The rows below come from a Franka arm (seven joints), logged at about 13 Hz.
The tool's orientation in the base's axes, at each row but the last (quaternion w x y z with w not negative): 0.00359 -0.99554 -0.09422 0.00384; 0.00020 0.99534 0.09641 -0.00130; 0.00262 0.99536 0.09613 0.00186; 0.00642 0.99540 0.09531 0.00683
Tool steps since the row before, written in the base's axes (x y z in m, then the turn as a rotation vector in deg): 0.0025 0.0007 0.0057 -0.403 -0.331 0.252; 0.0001 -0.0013 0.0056 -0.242 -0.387 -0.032; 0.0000 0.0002 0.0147 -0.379 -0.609 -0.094; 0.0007 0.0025 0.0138 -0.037 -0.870 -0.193
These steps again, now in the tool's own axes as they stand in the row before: 0.0025 -0.0003 -0.0057 -0.460 0.248 -0.251; -0.0002 0.0013 -0.0056 -0.312 0.333 0.033; 0.0001 -0.0001 -0.0147 -0.489 0.525 0.095; 0.0013 -0.0021 -0.0138 -0.204 0.844 0.202
